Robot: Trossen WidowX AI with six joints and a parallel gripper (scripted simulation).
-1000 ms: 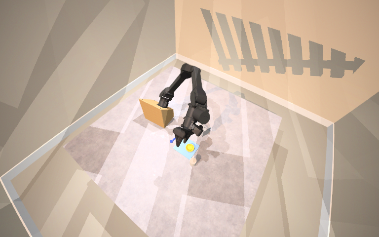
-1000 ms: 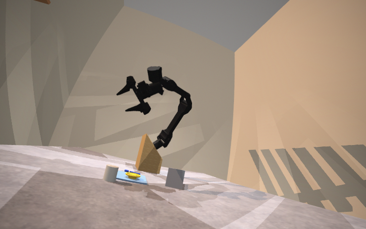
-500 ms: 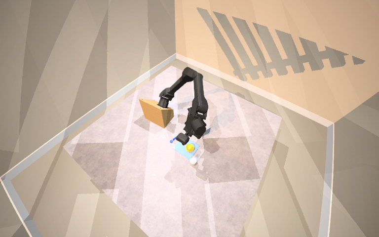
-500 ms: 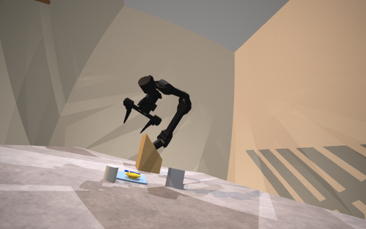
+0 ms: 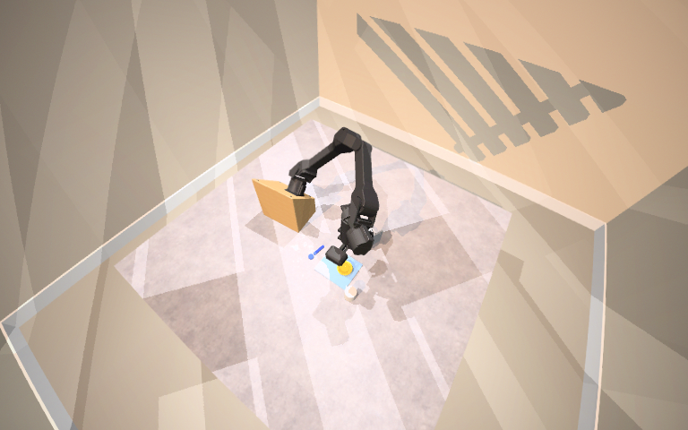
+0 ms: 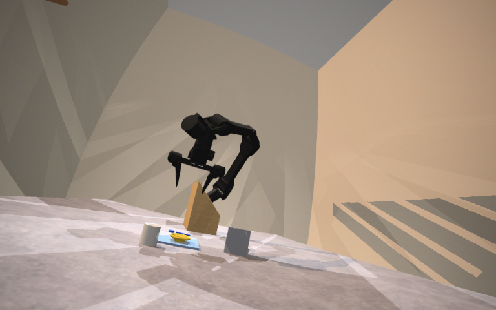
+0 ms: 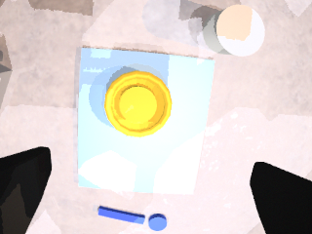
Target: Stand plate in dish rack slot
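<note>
Right now the yellow plate is 150 mm below my gripper tip, 10 mm to the left of it and 10 mm behind it. From my gripper tip the other things lie so: grey dish rack 200 mm to the left, 140 mm below, 30 mm behind; then blue spoon 160 mm below, 150 mm behind; then cream cup 140 mm below, 70 mm to the right, 70 mm ahead.
</note>
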